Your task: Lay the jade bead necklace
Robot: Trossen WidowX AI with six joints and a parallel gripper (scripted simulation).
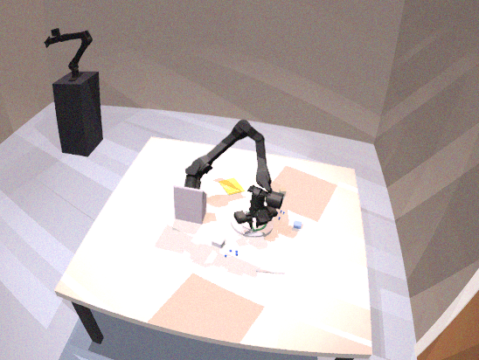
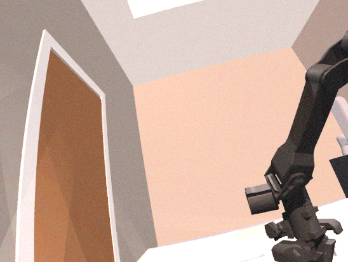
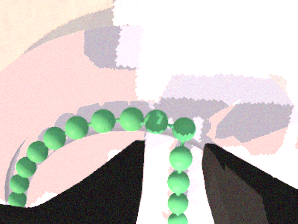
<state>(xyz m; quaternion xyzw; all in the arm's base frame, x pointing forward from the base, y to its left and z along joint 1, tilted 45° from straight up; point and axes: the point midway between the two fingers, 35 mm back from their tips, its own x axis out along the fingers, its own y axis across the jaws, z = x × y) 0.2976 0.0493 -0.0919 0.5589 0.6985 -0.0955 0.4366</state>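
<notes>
My gripper tip is 5 cm to the right of the round white bead board, 1 cm past it and 1 cm above it. Round my gripper tip: thin rod: 24 cm to the right, 10 cm ahead, 1 cm below; then blue block: 20 cm ahead, 8 cm to the left, 1 cm below; then cream block: 30 cm to the left, 11 cm ahead.
</notes>
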